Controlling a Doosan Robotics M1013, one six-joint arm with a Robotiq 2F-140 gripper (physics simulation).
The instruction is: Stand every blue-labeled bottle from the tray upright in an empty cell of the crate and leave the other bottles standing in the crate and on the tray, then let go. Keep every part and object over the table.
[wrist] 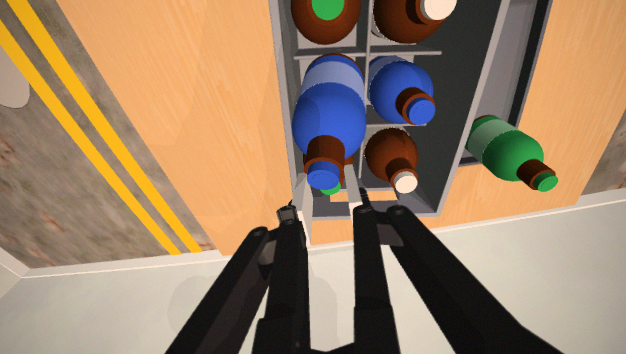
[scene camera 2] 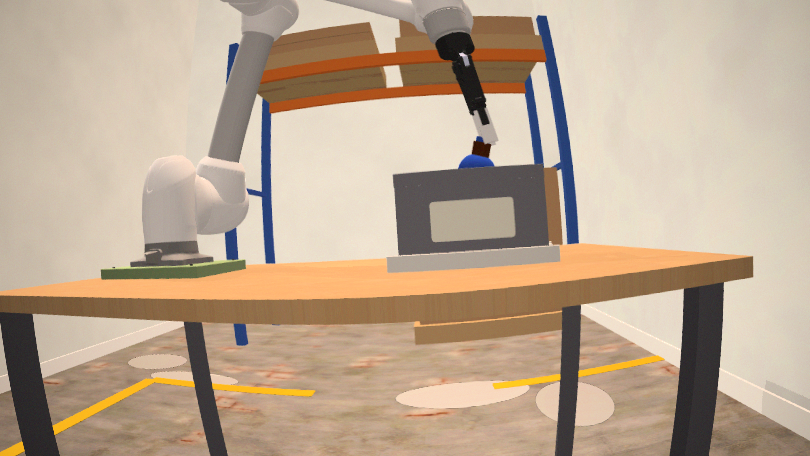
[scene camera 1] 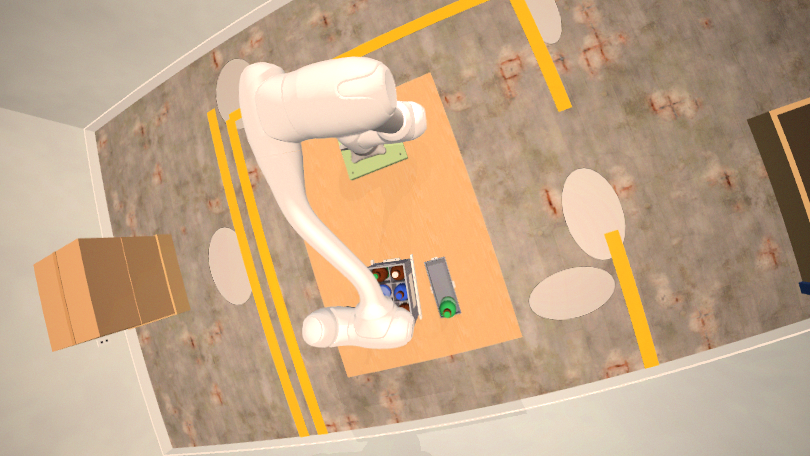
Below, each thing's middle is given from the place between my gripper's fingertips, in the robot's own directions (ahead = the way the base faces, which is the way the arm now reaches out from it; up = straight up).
The white strip [scene camera 2: 539, 254] is 210 mm below my hand, 50 mm behind it and 40 mm to the right of it.
